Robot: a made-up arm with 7 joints. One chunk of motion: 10 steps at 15 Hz.
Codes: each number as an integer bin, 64 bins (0 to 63) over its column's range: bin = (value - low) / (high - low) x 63, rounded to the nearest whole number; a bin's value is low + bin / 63 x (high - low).
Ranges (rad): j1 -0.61..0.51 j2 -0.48..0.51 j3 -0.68..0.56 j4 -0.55..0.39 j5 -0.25..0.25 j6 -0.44..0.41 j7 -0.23..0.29
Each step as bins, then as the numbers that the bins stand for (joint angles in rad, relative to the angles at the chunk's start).
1 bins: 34 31 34 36 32 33 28
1 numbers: -0.0056 0.0071 -0.0108 -0.0129 0.0040 0.0052 0.0011
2 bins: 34 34 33 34 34 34 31
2 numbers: -0.0056 0.0543 -0.0305 -0.0427 0.0198 0.0187 0.0259
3 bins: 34 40 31 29 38 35 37
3 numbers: -0.0056 0.1486 -0.0698 -0.1173 0.0516 0.0322 0.0754
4 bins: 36 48 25 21 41 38 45
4 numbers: 0.0300 0.2743 -0.1879 -0.2367 0.0754 0.0727 0.1414
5 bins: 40 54 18 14 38 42 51
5 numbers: 0.1011 0.3686 -0.3257 -0.3411 0.0516 0.1267 0.1910
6 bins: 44 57 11 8 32 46 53
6 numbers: 0.1722 0.4157 -0.4635 -0.4306 0.0040 0.1806 0.2075
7 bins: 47 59 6 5 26 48 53
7 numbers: 0.2256 0.4471 -0.5619 -0.4754 -0.0437 0.2076 0.2075
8 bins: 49 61 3 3 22 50 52
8 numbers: 0.2611 0.4786 -0.6210 -0.5052 -0.0754 0.2346 0.1992
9 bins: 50 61 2 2 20 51 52
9 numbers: 0.2789 0.4786 -0.6406 -0.5202 -0.0913 0.2481 0.1992
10 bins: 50 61 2 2 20 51 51
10 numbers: 0.2789 0.4786 -0.6406 -0.5202 -0.0913 0.2481 0.1910
